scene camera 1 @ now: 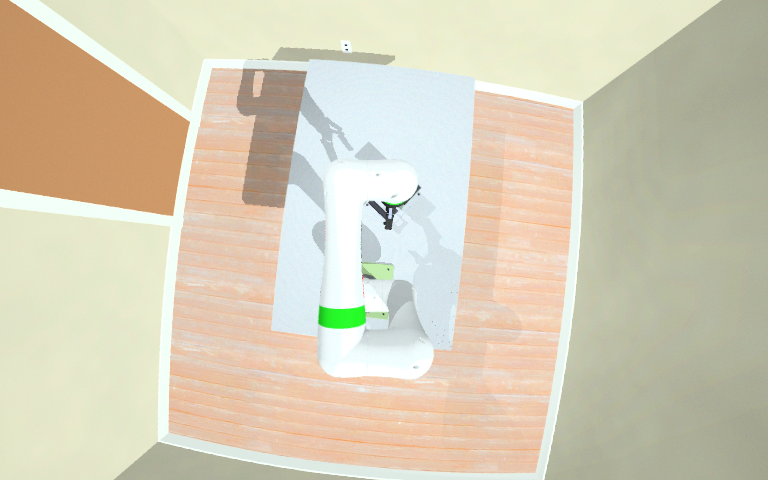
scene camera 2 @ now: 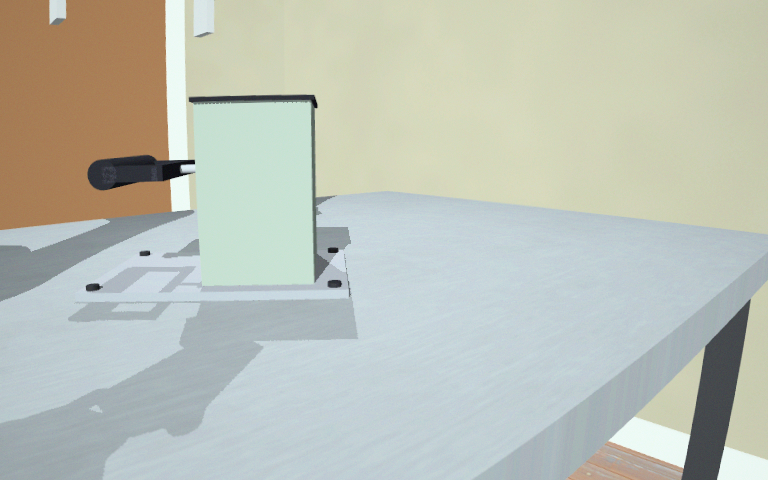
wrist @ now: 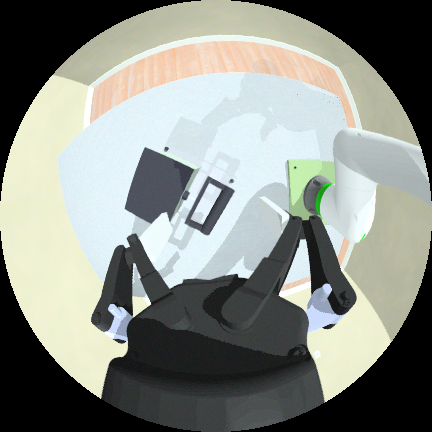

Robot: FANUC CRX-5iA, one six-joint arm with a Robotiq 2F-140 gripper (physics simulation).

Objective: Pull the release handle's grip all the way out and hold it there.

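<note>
The release handle's grip (scene camera 2: 133, 171) (wrist: 220, 210) is a black rectangular loop. It stands beside a pale green housing (scene camera 2: 254, 192) with a dark top, joined by a short light rod (scene camera 2: 188, 168). In the wrist view the housing's dark top (wrist: 157, 185) is left of the grip. My gripper (scene camera 2: 130, 15) (wrist: 213, 214) is wide open and empty. In scene camera 2 its two pale fingertips hang high above the grip, apart from it. In the wrist view the grip appears between the fingertips. In scene camera 1 the arm hides the grip, the housing and much of the gripper.
The housing stands on a light base plate (scene camera 2: 141, 296) with black bolts at its corners. My white arm (scene camera 1: 342, 243) (wrist: 355, 185) reaches over the pale table (scene camera 1: 430, 118) (scene camera 2: 509, 283). The arm's green mounting plate (scene camera 1: 379, 270) (wrist: 298, 175) is on the table, right of the grip in the wrist view.
</note>
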